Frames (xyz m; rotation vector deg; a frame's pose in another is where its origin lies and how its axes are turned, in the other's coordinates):
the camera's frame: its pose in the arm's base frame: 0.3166 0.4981 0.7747 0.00 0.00 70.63
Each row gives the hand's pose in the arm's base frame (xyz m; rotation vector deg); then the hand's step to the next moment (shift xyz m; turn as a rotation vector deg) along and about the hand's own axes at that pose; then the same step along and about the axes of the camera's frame.
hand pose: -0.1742 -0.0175 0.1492 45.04 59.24 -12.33
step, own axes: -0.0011 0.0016 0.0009 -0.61 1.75 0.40
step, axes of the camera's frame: 0.0006 -0.0007 0.0019 1.09 -0.52 1.46
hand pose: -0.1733 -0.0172 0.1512 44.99 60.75 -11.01
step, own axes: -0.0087 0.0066 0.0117 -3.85 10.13 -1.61
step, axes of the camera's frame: -0.0022 -0.0084 0.0134 7.74 0.62 7.73
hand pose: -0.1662 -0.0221 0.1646 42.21 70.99 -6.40
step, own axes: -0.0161 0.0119 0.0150 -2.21 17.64 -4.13
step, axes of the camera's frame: 0.0000 -0.0128 0.0215 15.64 1.31 9.31
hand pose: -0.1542 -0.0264 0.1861 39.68 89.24 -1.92
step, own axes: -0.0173 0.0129 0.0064 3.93 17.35 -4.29
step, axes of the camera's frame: 0.0043 -0.0096 0.0199 17.83 2.02 3.61
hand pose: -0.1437 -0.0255 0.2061 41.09 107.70 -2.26
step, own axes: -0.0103 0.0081 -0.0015 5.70 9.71 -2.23
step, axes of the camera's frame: 0.0040 -0.0042 0.0118 11.19 2.32 -1.04
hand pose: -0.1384 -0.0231 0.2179 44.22 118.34 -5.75
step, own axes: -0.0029 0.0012 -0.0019 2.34 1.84 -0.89
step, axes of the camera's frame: 0.0004 -0.0003 0.0036 2.57 1.49 -0.90
